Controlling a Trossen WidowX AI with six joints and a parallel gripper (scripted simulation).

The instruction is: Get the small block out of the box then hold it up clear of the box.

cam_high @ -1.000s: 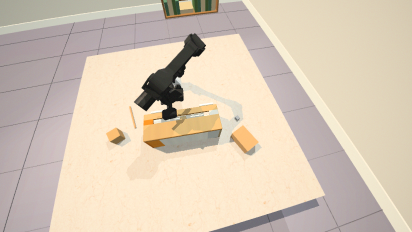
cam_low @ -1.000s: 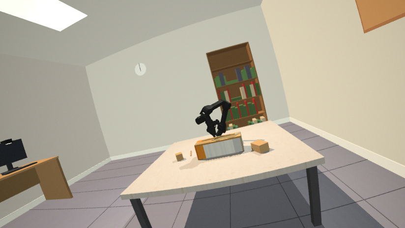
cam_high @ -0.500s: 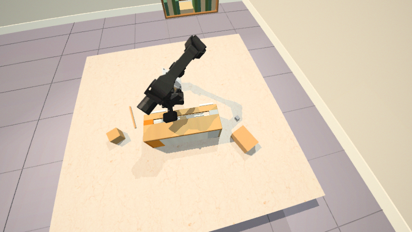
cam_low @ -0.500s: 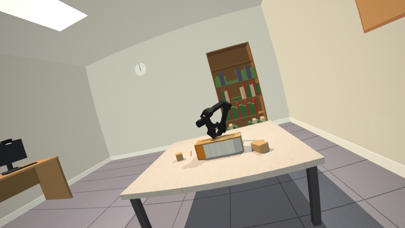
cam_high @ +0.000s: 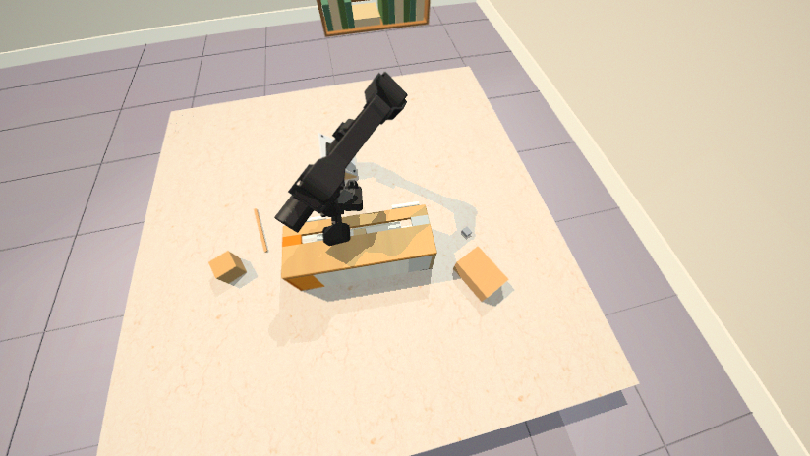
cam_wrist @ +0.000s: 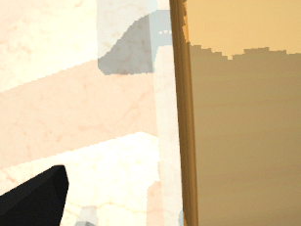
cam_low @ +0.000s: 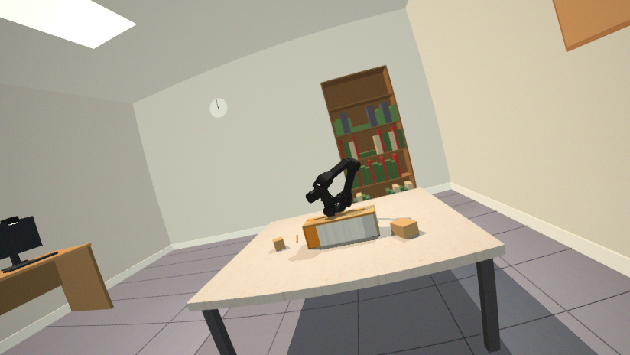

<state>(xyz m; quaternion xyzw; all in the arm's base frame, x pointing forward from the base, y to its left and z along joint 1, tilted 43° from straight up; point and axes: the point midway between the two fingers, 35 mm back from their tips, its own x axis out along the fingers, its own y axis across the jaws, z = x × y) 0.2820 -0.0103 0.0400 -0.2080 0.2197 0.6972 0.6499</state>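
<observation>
My gripper tip is 50 mm short of the small tan block and 30 mm to the right of it. Also, from my gripper tip: thin wooden stick: 280 mm to the right, 80 mm below, 70 mm behind; clear-fronted box: 40 mm ahead, 30 mm to the left, 20 mm below; small grey block: 350 mm to the left, 80 mm below, 50 mm ahead.
</observation>
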